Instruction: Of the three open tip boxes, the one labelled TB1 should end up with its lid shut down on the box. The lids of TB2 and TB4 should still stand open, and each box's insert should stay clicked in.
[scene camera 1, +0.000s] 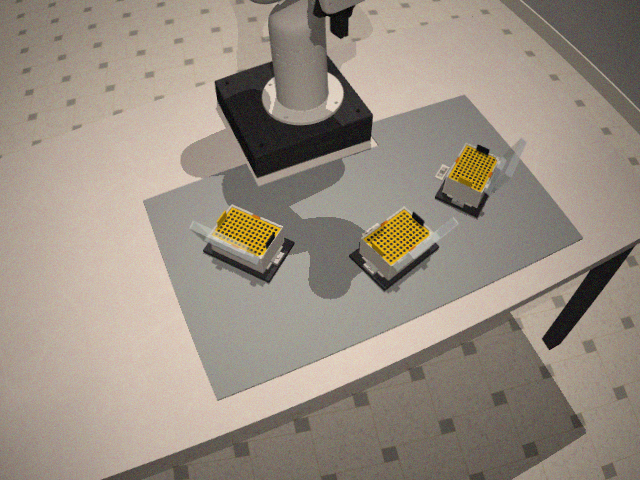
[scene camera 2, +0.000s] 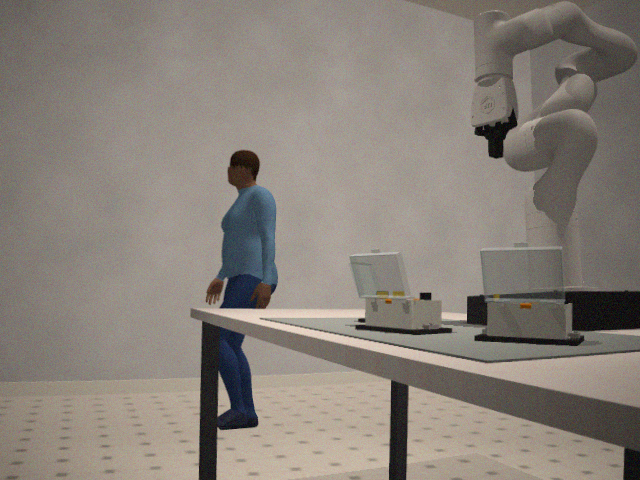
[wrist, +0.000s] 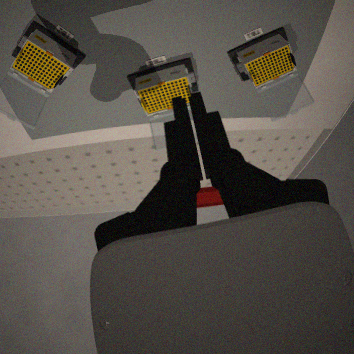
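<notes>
Three white tip boxes with yellow inserts stand on black bases: the left box, middle box and right box. All three clear lids stand open: the left lid, middle lid and right lid. The inserts look level in their boxes. Label plates show, but their text is too blurred to read. My gripper is shut and empty, high above the table near the arm, apart from every box.
The grey mat lies under the boxes on the pale table. The black robot base stands behind them. A person in blue stands beyond the table. The left box is mostly hidden in scene camera 2.
</notes>
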